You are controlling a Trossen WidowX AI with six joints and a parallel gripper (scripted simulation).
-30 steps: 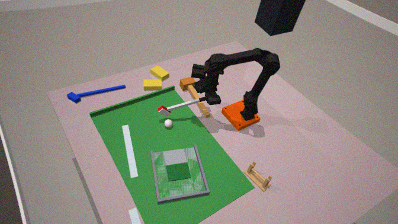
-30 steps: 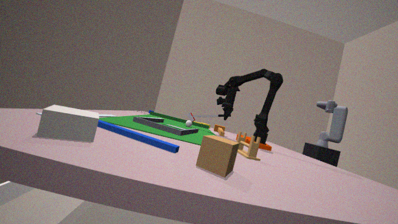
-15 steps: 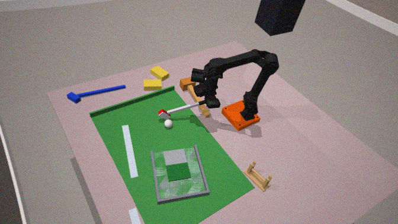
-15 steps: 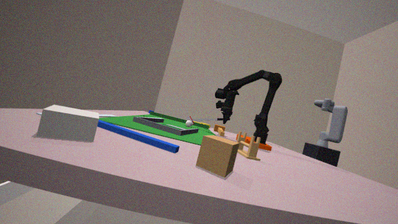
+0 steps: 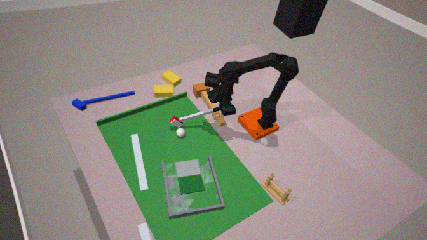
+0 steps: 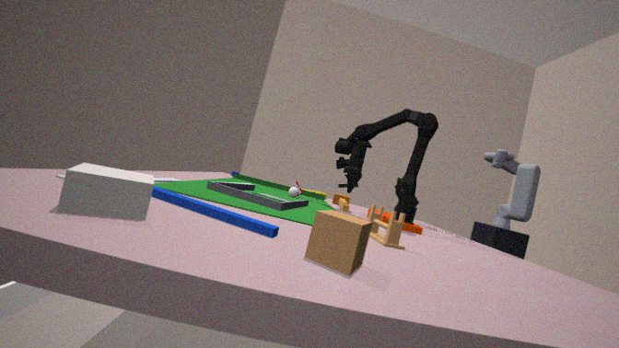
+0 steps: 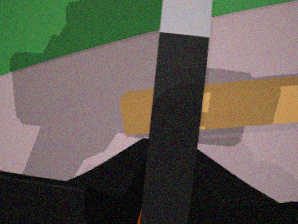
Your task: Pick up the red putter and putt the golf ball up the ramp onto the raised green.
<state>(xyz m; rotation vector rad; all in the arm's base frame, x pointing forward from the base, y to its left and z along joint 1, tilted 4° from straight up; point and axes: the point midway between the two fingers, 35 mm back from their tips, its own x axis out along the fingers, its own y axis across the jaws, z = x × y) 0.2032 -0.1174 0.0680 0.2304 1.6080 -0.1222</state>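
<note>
My gripper tip is 120 mm short of the red putter, 20 mm to the left of it and 10 mm above it. Round my gripper tip: white golf ball: 220 mm ahead, 10 mm to the left, 50 mm below; green wall: 320 mm ahead, 220 mm to the right, 60 mm below; green mat: 280 mm ahead, 140 mm to the left, 80 mm below.
</note>
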